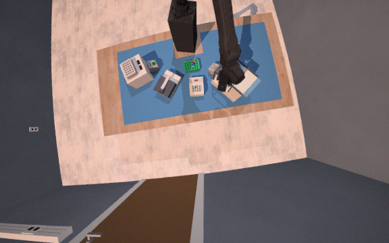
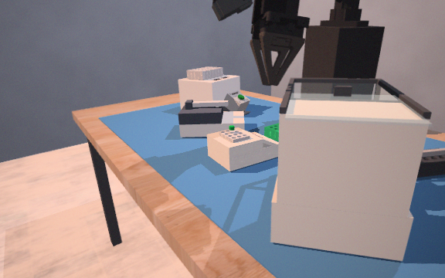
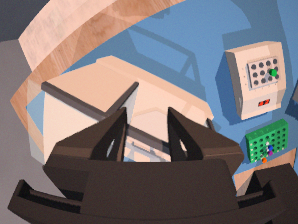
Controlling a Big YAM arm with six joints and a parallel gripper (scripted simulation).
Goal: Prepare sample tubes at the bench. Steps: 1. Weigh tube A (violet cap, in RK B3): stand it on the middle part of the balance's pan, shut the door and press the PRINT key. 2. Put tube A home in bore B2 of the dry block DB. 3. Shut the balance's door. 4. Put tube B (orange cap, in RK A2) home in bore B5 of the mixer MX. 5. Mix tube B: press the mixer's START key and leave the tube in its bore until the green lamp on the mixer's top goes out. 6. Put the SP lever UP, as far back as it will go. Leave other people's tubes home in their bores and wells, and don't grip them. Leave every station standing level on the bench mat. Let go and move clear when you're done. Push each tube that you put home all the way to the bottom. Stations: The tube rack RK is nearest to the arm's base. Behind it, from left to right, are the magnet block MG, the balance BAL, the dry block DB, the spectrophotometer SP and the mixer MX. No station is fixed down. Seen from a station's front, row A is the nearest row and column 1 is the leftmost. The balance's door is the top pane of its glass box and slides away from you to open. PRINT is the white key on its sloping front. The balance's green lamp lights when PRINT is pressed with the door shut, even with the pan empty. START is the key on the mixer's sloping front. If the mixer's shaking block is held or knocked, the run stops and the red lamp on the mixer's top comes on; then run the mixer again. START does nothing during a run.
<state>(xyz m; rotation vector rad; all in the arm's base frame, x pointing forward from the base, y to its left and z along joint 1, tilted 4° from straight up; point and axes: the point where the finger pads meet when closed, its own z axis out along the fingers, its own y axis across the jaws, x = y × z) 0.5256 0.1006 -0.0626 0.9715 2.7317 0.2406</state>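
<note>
Now: the blue-capped tube 300 mm behind my hand, 130 mm to the right of it and 200 mm below it. Round my hand: dry block 120 mm behind, 160 mm to the right, 190 mm below; then rack 310 mm behind, 140 mm to the right, 210 mm below; then balance door 10 mm behind, 120 mm to the left, 20 mm below.
</note>
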